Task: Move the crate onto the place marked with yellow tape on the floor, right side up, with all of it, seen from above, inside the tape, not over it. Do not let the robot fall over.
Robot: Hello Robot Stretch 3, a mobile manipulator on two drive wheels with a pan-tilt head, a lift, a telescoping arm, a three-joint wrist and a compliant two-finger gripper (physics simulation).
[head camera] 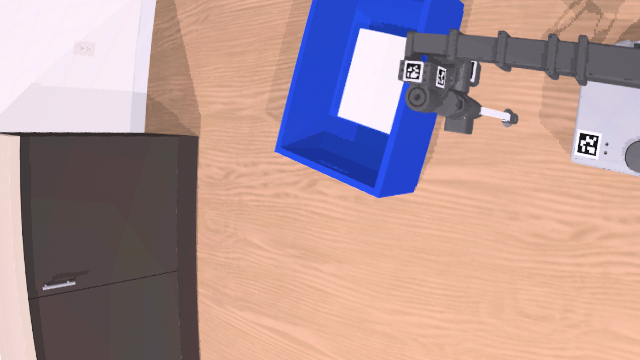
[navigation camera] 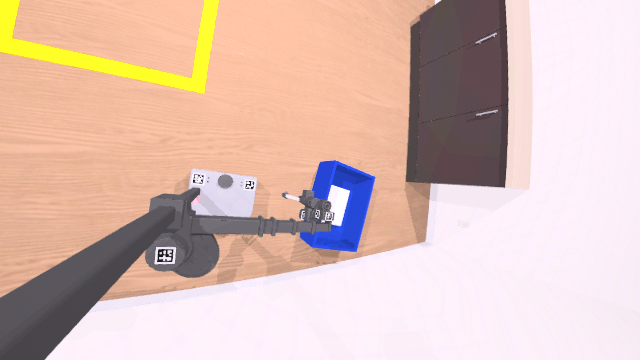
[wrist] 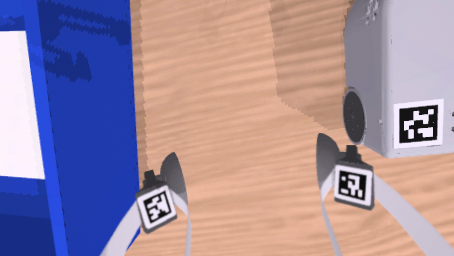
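Seen in the pictures: gripper, fingertip midpoint: (navigation camera: 294, 195); robot's base, origin of the base link: (head camera: 638, 155) (navigation camera: 225, 180).
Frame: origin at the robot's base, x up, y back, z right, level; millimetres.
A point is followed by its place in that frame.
The blue crate (head camera: 320, 75) {y 83, x 114, z 982 mm} (navigation camera: 359, 205) {y 66, x 142, z 985 mm} (wrist: 95, 125) stands upright on the floor, with a white rectangle on its inside bottom. My gripper (head camera: 510, 118) (navigation camera: 285, 195) {y 22, x 312, z 350 mm} (wrist: 247, 162) {y 22, x 312, z 350 mm} is open, with bare floor showing between its fingertips in the wrist view. It is between the crate and my base, beside the crate's near long wall, and holds nothing. The wrist and arm end are above that wall and hide part of it in the head view. The yellow tape (navigation camera: 100, 65) {y -499, x 1, z -685 mm} shows partly at the upper left of the navigation view, away from the crate.
My base (head camera: 605, 110) {y 87, x 160, z 100 mm} (navigation camera: 235, 197) {y 80, x 160, z 63 mm} (wrist: 415, 60) stands across from the crate's near side. A dark cabinet (head camera: 100, 200) {y -462, x 532, z 1662 mm} (navigation camera: 460, 90) {y -1018, x 543, z 1611 mm} with handles stands beyond the crate, along the wall. A white wall (head camera: 60, 90) {y -60, x 514, z 2291 mm} (navigation camera: 500, 275) {y 511, x 819, z 2119 mm} runs close behind the crate and base.
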